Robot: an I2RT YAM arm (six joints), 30 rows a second.
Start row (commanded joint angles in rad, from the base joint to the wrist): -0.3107, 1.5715, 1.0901, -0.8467, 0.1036, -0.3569
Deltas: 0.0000, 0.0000, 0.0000, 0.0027, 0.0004, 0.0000; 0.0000, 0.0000, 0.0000, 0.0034, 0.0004, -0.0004; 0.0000, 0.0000, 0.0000, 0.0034, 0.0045, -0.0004; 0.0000, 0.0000, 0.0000, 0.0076, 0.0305, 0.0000; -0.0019, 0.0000, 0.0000, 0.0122, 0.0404, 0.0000; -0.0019, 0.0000, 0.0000, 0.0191, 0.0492, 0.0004; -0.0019, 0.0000, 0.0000, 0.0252, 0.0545, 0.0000; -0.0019, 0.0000, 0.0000, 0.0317, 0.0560, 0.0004; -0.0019, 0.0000, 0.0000, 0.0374, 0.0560, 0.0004; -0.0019, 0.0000, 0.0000, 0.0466, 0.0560, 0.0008; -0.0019, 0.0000, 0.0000, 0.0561, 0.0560, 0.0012; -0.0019, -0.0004, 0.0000, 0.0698, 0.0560, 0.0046; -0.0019, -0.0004, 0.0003, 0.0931, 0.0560, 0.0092; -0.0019, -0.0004, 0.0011, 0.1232, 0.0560, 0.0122; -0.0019, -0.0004, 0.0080, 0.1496, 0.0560, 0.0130; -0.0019, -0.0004, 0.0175, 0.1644, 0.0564, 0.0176; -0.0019, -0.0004, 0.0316, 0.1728, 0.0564, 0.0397; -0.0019, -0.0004, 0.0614, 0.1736, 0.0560, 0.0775; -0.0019, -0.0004, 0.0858, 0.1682, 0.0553, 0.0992; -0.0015, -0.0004, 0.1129, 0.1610, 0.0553, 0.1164
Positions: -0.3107, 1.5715, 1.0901, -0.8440, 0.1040, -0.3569; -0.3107, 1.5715, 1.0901, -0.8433, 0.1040, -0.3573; -0.3107, 1.5715, 1.0901, -0.8433, 0.1081, -0.3573; -0.3107, 1.5715, 1.0901, -0.8391, 0.1341, -0.3569; -0.3126, 1.5715, 1.0901, -0.8345, 0.1440, -0.3569; -0.3126, 1.5715, 1.0901, -0.8276, 0.1528, -0.3565; -0.3126, 1.5715, 1.0901, -0.8215, 0.1581, -0.3569; -0.3126, 1.5715, 1.0901, -0.8150, 0.1596, -0.3565; -0.3126, 1.5715, 1.0901, -0.8093, 0.1596, -0.3565; -0.3126, 1.5715, 1.0901, -0.8001, 0.1596, -0.3561; -0.3126, 1.5715, 1.0901, -0.7906, 0.1596, -0.3557; -0.3126, 1.5711, 1.0901, -0.7769, 0.1596, -0.3523; -0.3126, 1.5711, 1.0904, -0.7536, 0.1596, -0.3477; -0.3126, 1.5711, 1.0912, -0.7235, 0.1596, -0.3447; -0.3126, 1.5711, 1.0981, -0.6971, 0.1596, -0.3439; -0.3126, 1.5711, 1.1076, -0.6823, 0.1600, -0.3393; -0.3126, 1.5711, 1.1217, -0.6739, 0.1600, -0.3172; -0.3126, 1.5711, 1.1515, -0.6731, 0.1596, -0.2794; -0.3126, 1.5711, 1.1759, -0.6785, 0.1589, -0.2577; -0.3122, 1.5711, 1.2030, -0.6857, 0.1589, -0.2405
